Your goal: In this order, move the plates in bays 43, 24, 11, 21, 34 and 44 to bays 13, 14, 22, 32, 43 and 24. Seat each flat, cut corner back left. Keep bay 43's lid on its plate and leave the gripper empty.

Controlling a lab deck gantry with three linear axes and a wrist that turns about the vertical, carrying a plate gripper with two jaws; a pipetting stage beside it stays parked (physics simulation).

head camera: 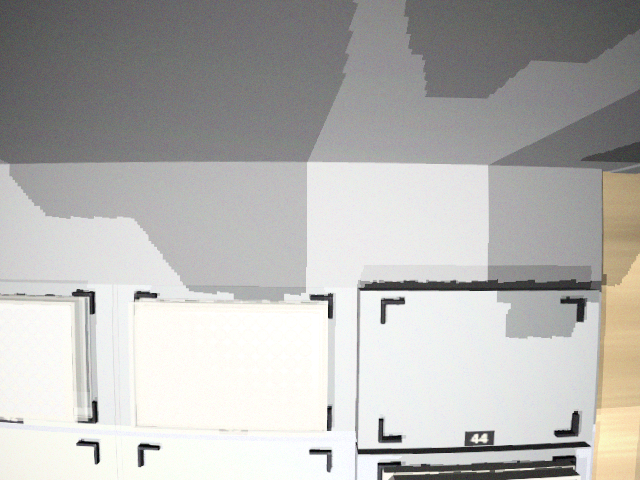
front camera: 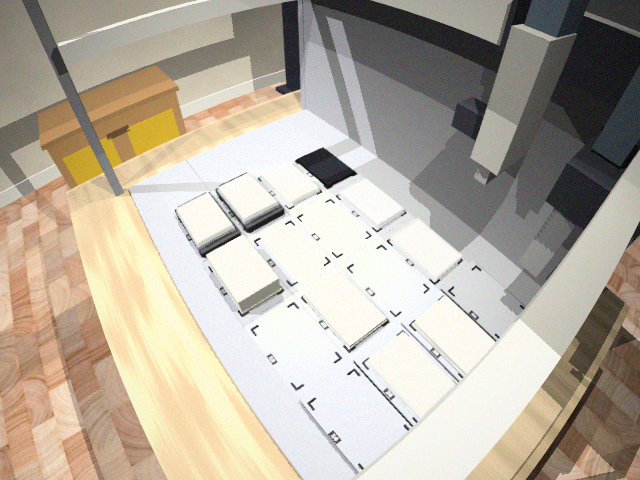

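Pixels of known places: gripper, fingertip midpoint: [front camera: 542, 251]; robot's base, origin of the base link: [front camera: 179, 219].
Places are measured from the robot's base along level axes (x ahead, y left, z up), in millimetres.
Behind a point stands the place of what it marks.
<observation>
The empty bay 44 [front camera: 485, 289] @(x 537, y 381, z 14 mm) [head camera: 478, 366] @(x 553, y 366, z 15 mm) is at the back right, by the wall. Left of it in the back row lie a pale plate [front camera: 424, 248] @(x 393, y 355, z 17 mm) [head camera: 230, 361] @(x 394, y 370, z 17 mm) and another pale plate [front camera: 371, 204] @(x 238, y 354, z 14 mm) [head camera: 33, 356] @(x 260, y 368, z 14 mm). The front-left corner plate [front camera: 206, 219] @(x 78, y 43, z 37 mm) and the one behind it [front camera: 249, 198] @(x 82, y 146, z 37 mm) have pale tops and black sides. Low pale plates [front camera: 454, 335] @(x 558, y 251, z 29 mm) [front camera: 410, 372] @(x 554, y 148, z 29 mm) lie toward the right of the deck; a dark-edged plate [head camera: 485, 471] @(x 558, y 299, z 21 mm) shows partly at the head view's bottom edge. Other bay numbers are illegible. The gripper's jaws do not show in either view.
A black plate [front camera: 325, 166] @(x 69, y 361, z 8 mm) lies at the back left, beside a pale plate [front camera: 290, 183] @(x 75, y 254, z 14 mm). A tall pale block [front camera: 242, 273] @(x 244, y 38, z 42 mm) stands in the front row; a low pale plate [front camera: 343, 310] @(x 397, y 143, z 14 mm) lies mid-deck. A white column [front camera: 516, 98] @(x 463, y 326, z 388 mm) hangs near the back wall.
</observation>
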